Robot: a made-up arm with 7 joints.
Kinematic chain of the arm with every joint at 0, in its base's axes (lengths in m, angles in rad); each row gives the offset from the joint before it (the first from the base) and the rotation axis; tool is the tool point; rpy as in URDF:
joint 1: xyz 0 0 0.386 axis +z
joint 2: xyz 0 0 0 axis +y
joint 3: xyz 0 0 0.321 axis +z
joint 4: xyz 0.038 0 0 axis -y
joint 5: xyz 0.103 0 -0.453 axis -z
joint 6: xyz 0 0 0 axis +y
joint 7: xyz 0.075 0 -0.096 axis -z
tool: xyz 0 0 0 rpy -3.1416 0 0
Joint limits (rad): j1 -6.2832..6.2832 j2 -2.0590..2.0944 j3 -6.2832..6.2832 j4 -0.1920..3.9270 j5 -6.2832..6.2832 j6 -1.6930..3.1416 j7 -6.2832..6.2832
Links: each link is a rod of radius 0.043 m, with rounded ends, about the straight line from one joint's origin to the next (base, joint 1, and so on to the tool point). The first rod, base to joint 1, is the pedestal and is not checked.
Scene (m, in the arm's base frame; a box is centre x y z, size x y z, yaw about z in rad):
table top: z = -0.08
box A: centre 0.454 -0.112 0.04 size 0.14 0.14 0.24 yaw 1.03
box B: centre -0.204 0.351 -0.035 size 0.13 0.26 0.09 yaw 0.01
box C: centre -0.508 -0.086 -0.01 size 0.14 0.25 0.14 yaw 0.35
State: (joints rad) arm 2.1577 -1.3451 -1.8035 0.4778 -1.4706 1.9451 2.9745
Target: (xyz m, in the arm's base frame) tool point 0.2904 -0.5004 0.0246
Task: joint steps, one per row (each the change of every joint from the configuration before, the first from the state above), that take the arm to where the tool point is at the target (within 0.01 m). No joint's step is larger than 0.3 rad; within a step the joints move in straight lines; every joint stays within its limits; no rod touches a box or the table.
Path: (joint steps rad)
1: -0.2834 0.1683 0.0415 0.2804 -0.0256 -0.2199 0.2112
2: -0.2834 0.1684 0.0414 0.2804 -0.0256 -0.2200 0.2111
3: -0.0149 -0.1038 -0.2180 0.1431 -0.0646 0.1027 -0.1408
4: -0.0150 -0.1037 -0.2180 0.1431 -0.0646 0.1026 -0.1407
5: -0.0149 -0.1037 -0.2180 0.1431 -0.0646 0.1027 -0.1408

